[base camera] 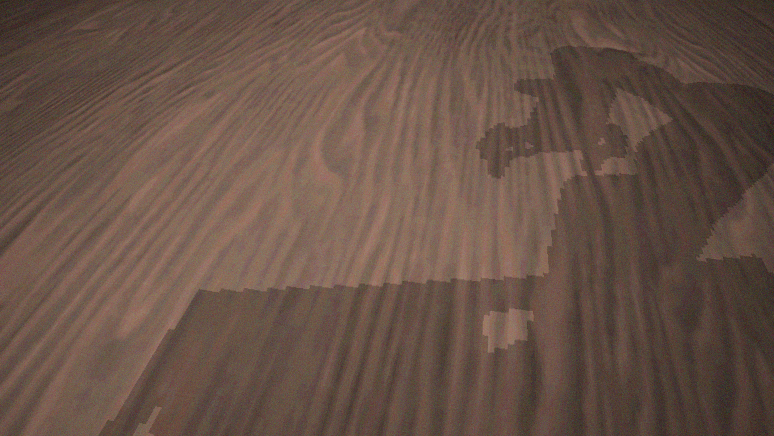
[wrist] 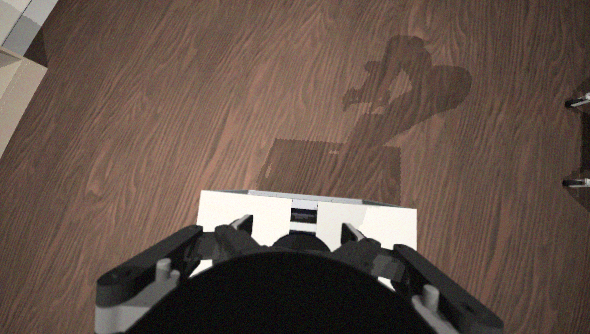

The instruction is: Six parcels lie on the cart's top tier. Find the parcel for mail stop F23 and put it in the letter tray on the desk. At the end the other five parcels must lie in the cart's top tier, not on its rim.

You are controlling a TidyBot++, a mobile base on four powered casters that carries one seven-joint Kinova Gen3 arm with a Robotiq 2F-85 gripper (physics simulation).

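Places are measured from the arm's base along level axes (x ahead, y left, z up), in metres.
Pixels of known places: gripper, between the fingertips: [wrist: 296, 228].
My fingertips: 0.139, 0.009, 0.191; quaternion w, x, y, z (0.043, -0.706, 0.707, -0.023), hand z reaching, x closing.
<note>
Behind a point stands the place of what it marks, as x, y, z.
My gripper [wrist: 296, 228] {0.139, 0.009, 0.191} is open and empty, with its two fingers spread above the white top of my mobile base [wrist: 230, 207] {0.118, 0.172, -0.014} in the wrist view. Two casters [wrist: 574, 103] {0.697, -1.321, -0.361} [wrist: 575, 183] {0.291, -1.239, -0.353} on pale legs show at the right edge of the wrist view; they look like the cart's, but its top tier does not show. No parcel, mail stop label or letter tray shows in either view. Whether the desk shows in part cannot be told.
Pale furniture with a light wooden panel [wrist: 20, 95] {0.593, 1.826, -0.354} and a grey-white part [wrist: 27, 30] {1.092, 2.010, -0.359} stands at the upper left of the wrist view. The dark wood floor [base camera: 324, 162] {0.627, 0.046, -0.397} [wrist: 175, 100] {0.598, 0.752, -0.397} carries the shadow of my arm and base in both views.
</note>
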